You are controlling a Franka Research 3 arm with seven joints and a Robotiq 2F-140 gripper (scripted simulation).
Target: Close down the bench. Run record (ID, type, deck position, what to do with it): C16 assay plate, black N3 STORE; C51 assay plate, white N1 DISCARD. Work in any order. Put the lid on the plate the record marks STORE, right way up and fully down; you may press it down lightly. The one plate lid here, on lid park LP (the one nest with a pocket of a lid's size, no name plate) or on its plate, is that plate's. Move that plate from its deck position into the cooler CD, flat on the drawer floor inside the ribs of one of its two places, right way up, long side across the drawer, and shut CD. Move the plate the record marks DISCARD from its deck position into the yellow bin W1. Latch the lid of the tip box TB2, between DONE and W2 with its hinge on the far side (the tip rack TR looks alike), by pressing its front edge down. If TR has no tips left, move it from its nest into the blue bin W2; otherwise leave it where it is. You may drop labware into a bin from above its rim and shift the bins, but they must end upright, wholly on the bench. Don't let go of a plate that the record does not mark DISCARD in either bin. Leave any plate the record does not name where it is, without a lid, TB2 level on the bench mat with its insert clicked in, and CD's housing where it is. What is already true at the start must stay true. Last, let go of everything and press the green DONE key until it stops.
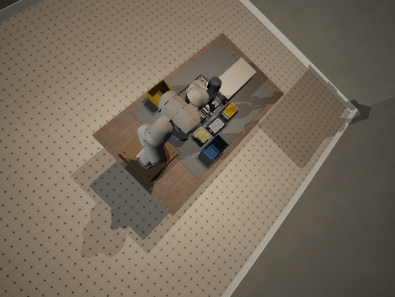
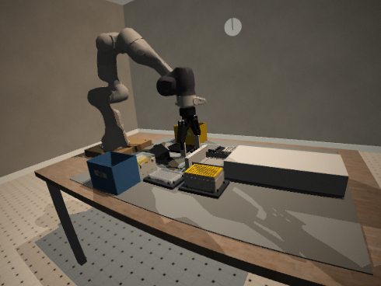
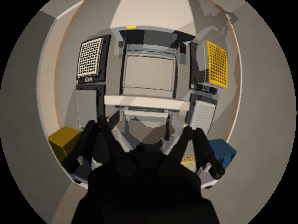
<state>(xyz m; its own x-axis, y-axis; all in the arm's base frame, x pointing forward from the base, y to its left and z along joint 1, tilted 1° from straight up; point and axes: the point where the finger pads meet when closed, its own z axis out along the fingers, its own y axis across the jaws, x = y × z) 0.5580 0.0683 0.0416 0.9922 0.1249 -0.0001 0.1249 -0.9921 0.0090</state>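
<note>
Now: the grey plate lid 19 cm to the left of my hand, 5 cm below it and 3 cm behind it. Round my hand: cooler drawer 14 cm ahead, 5 cm below, 2 cm to the left; tip rack TR 18 cm ahead, 17 cm to the right, 2 cm below; tip box lid 19 cm to the right, 17 cm behind, 2 cm below.
</note>
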